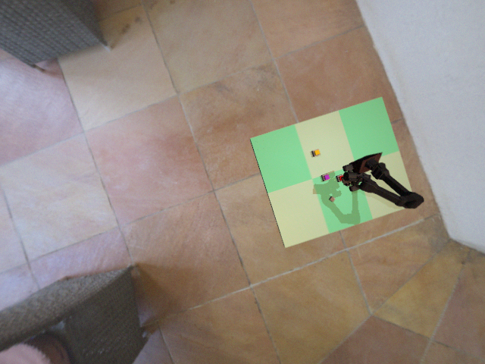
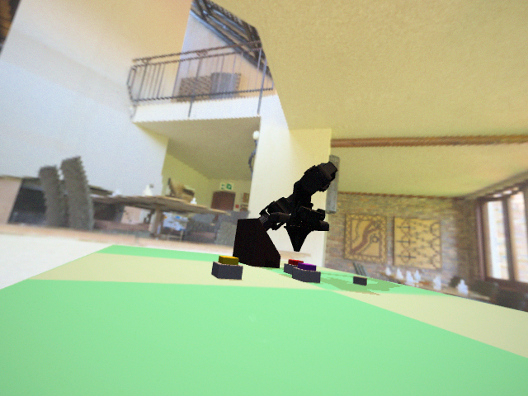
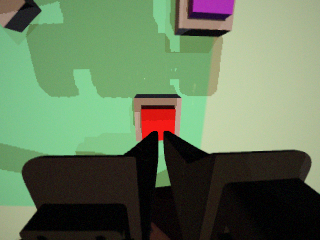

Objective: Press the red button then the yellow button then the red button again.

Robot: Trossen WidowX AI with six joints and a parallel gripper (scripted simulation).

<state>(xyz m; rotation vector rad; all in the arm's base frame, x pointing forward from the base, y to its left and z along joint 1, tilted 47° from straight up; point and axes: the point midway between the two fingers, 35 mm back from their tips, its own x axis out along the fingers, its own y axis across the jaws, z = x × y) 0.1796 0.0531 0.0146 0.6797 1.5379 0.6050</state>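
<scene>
Now: the red button 30 mm below my gripper tip. From my gripper tip the other things lie so: yellow button 250 mm to the right, 100 mm ahead, 30 mm below; then purple button 110 mm ahead, 50 mm to the right, 30 mm below; then block 130 mm to the left, 120 mm ahead, 50 mm below.
</scene>
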